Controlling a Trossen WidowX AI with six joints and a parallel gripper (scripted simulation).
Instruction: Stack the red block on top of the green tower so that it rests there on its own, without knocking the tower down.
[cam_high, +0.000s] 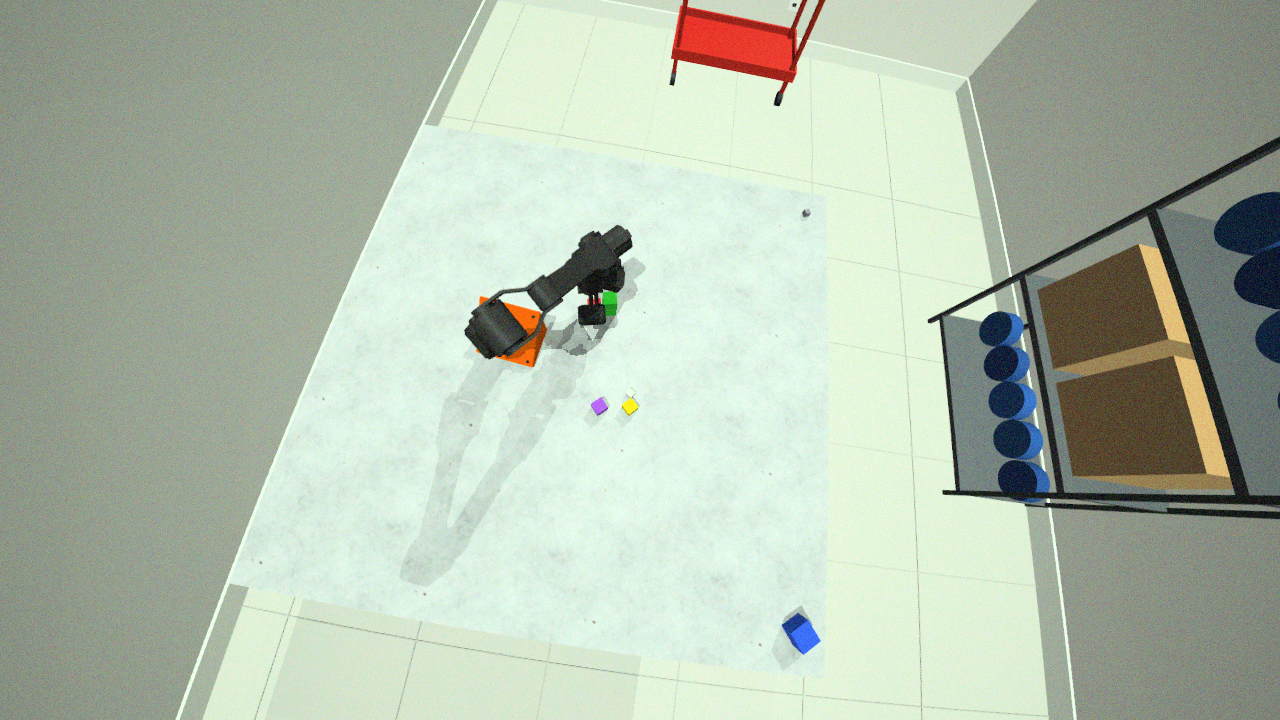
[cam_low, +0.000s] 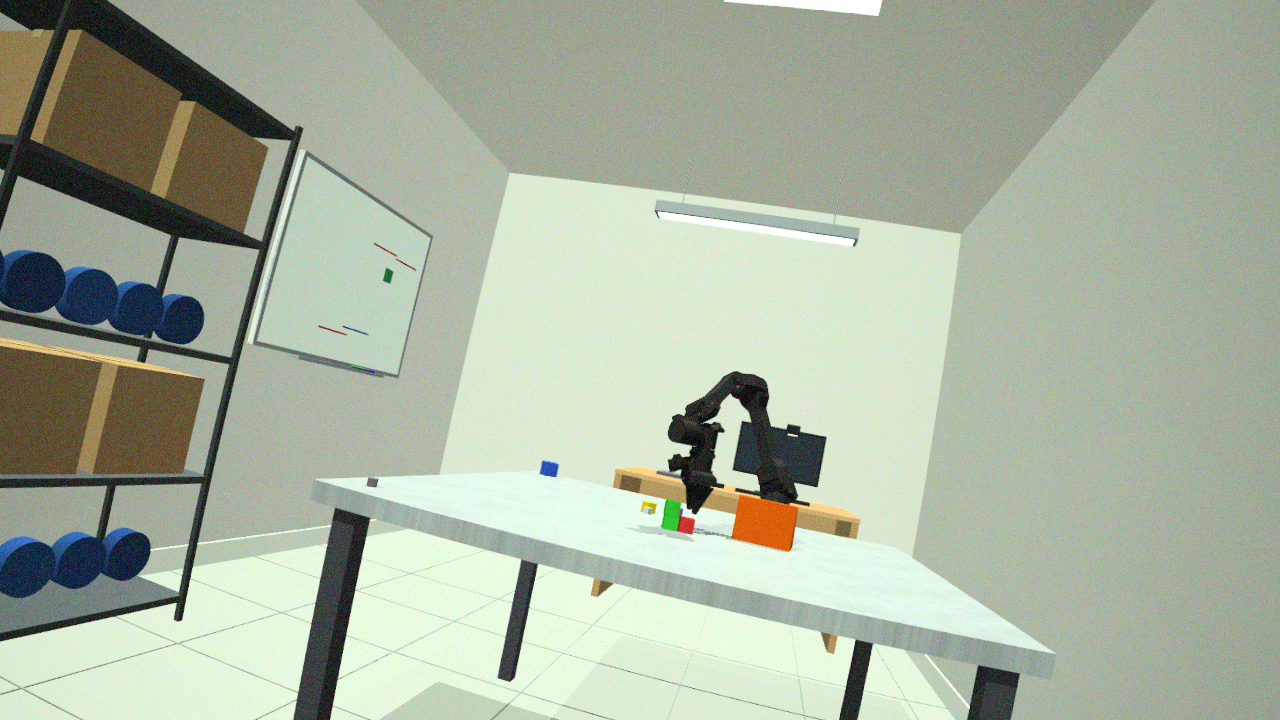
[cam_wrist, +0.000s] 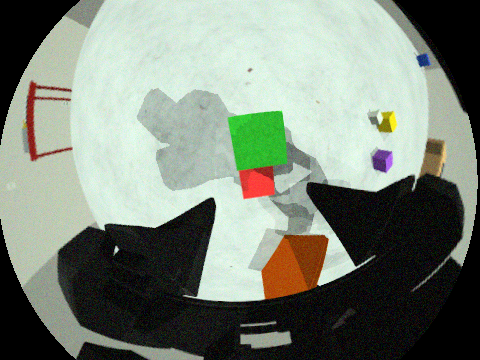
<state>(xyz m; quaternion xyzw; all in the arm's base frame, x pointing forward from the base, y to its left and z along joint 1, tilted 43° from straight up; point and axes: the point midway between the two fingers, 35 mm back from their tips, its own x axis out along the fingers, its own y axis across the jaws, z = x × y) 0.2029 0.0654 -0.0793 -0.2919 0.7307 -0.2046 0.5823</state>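
The red block is 10 mm ahead of my gripper tip and 30 mm below it. The rest, counted from my gripper tip: yellow cube 130 mm ahead, 250 mm to the right, 40 mm below; purple cube 50 mm ahead, 260 mm to the right, 40 mm below; blue cube 540 mm ahead, 710 mm to the right, 30 mm below.
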